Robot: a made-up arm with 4 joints. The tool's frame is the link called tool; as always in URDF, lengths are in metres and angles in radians. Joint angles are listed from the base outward. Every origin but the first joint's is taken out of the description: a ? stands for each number. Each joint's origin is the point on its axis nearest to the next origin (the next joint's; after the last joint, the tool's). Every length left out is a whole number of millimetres.
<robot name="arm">
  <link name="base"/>
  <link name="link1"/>
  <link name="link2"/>
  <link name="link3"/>
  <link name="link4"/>
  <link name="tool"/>
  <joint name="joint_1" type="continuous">
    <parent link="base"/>
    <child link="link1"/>
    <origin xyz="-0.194 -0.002 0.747" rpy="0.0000 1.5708 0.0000"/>
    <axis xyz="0 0 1"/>
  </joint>
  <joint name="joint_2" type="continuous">
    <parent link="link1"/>
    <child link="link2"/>
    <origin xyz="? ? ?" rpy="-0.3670 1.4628 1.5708"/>
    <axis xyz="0 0 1"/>
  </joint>
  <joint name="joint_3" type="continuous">
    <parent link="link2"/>
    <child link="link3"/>
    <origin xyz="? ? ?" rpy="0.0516 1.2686 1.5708"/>
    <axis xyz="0 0 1"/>
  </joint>
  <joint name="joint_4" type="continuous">
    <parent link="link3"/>
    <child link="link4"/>
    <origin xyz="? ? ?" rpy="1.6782 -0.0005 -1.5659"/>
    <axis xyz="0 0 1"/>
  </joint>
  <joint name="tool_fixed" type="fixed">
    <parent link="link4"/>
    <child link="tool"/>
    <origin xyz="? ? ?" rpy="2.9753 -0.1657 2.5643"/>
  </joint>
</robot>
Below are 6 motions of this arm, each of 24 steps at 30 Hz.
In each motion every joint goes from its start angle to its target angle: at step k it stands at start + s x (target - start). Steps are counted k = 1, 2, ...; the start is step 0. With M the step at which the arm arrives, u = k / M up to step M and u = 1 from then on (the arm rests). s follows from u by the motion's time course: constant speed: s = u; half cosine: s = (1 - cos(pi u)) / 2; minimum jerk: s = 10 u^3 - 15 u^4 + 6 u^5.
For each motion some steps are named. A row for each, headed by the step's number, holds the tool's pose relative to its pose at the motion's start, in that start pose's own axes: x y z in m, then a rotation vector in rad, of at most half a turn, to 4 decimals.
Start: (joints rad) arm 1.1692 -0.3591 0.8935 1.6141
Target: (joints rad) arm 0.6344 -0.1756 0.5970 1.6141
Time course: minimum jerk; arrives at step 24
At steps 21, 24:
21: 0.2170 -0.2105 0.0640 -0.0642 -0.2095 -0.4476
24: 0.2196 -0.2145 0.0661 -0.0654 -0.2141 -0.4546

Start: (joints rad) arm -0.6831 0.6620 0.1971 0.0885
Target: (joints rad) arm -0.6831 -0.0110 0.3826 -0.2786
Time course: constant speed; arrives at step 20
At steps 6, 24:
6: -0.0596 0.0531 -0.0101 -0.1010 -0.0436 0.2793
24: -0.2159 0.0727 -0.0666 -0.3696 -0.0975 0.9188

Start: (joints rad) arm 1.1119 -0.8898 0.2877 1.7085
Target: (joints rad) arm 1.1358 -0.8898 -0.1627 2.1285
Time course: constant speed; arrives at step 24
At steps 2, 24:
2: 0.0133 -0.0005 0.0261 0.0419 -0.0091 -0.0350
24: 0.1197 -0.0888 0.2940 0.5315 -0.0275 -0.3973

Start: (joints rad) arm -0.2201 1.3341 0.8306 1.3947
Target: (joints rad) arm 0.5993 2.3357 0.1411 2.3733
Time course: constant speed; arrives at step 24
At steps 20, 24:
20: 0.0269 -0.4788 -0.2860 -0.1106 0.6410 -1.2433
24: -0.0284 -0.6333 -0.3002 -0.2227 0.6429 -1.5479

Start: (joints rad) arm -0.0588 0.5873 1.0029 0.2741
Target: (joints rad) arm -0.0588 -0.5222 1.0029 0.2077
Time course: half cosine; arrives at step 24
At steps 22, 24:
22: -0.0179 -0.1544 -0.0750 -1.0476 -0.1313 0.3798
24: -0.0177 -0.1577 -0.0748 -1.0659 -0.1330 0.3863

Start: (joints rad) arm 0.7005 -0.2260 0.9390 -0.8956
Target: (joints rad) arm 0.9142 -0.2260 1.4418 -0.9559
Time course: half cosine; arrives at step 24
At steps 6, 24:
6: -0.0012 0.0240 0.0093 0.0572 -0.0227 0.0443
24: -0.0416 0.1479 0.0804 0.3769 -0.1374 0.3309

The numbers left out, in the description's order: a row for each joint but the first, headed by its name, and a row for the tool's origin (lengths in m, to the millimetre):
joint_2: -0.042 -0.057 0.000
joint_3: 0.005 -0.102 0.000
joint_4: -0.304 0.259 0.000
tool: 0.040 0.332 0.000

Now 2 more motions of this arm.
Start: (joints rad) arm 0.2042 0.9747 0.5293 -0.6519
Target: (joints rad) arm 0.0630 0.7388 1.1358 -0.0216
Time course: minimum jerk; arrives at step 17
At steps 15, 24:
15: 0.0413 0.0181 -0.1039 0.2816 0.5080 -0.3836
24: 0.0408 0.0181 -0.1062 0.2836 0.5166 -0.3895

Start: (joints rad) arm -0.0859 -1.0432 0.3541 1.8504
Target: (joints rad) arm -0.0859 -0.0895 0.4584 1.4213
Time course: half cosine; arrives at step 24
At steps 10, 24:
10: 0.0433 -0.0931 -0.1235 -0.0915 0.2077 -0.1206
24: -0.0049 -0.2508 -0.3007 -0.1536 0.6059 -0.3040

